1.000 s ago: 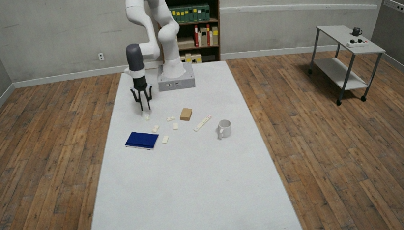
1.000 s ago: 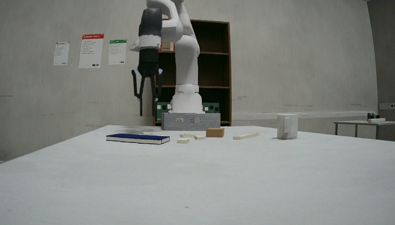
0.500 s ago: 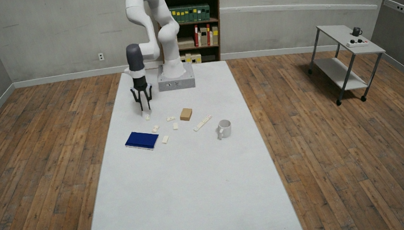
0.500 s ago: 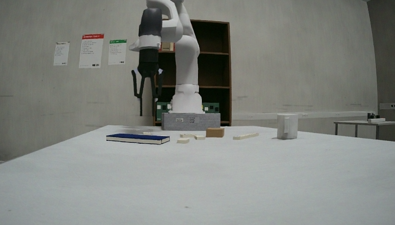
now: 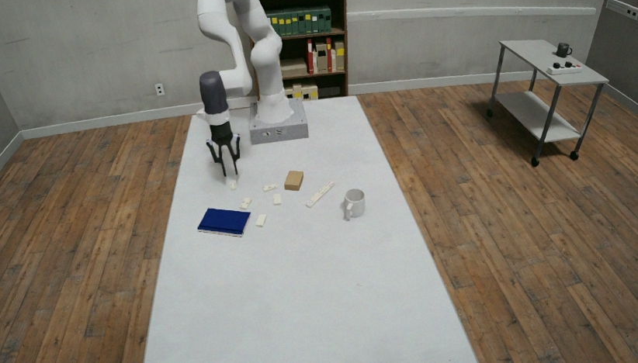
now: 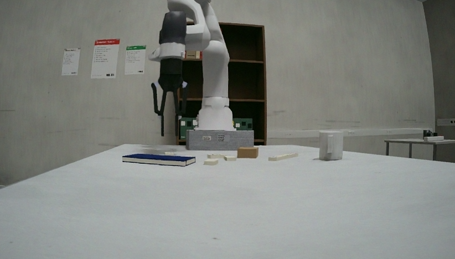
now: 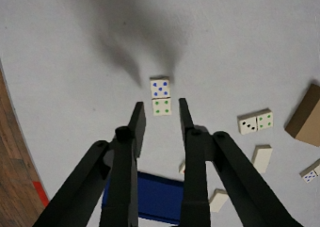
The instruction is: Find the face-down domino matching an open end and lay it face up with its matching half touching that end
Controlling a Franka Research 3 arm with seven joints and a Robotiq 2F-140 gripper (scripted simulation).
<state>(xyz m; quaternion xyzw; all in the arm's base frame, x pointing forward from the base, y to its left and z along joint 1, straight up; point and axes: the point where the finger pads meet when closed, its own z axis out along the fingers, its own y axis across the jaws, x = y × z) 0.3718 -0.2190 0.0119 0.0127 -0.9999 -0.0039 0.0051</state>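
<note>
The domino lies 90 mm below my hand. Round my hand: blue book (210 mm ahead, 40 mm to the right, 90 mm below); white mug (260 mm ahead, 440 mm to the left, 60 mm below); brown block (50 mm ahead, 250 mm to the left, 80 mm below).
</note>
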